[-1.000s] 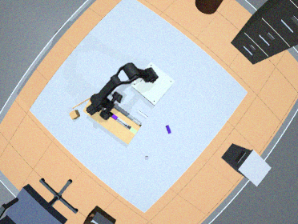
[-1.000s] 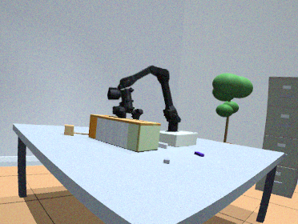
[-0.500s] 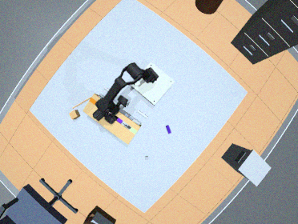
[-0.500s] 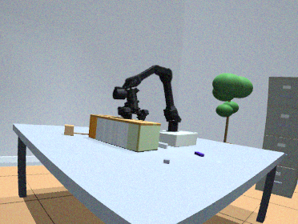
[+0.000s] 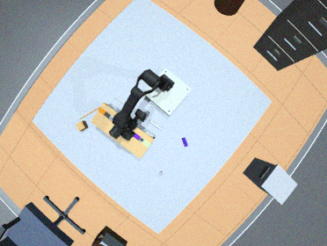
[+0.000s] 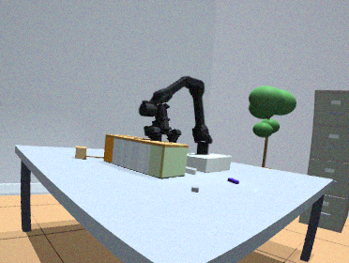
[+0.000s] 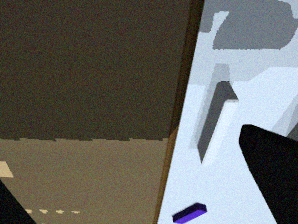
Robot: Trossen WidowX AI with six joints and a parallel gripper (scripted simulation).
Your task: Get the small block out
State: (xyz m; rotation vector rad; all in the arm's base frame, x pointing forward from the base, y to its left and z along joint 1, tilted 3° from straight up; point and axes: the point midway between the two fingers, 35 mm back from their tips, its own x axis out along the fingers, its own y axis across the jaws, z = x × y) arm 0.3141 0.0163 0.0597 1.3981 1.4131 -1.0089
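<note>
The purple block lies 5 cm ahead of my gripper tip and 2 cm to the left of it. From my gripper tip the other things lie so: clear-fronted box: 8 cm to the right, 4 cm ahead, 2 cm below.
</note>
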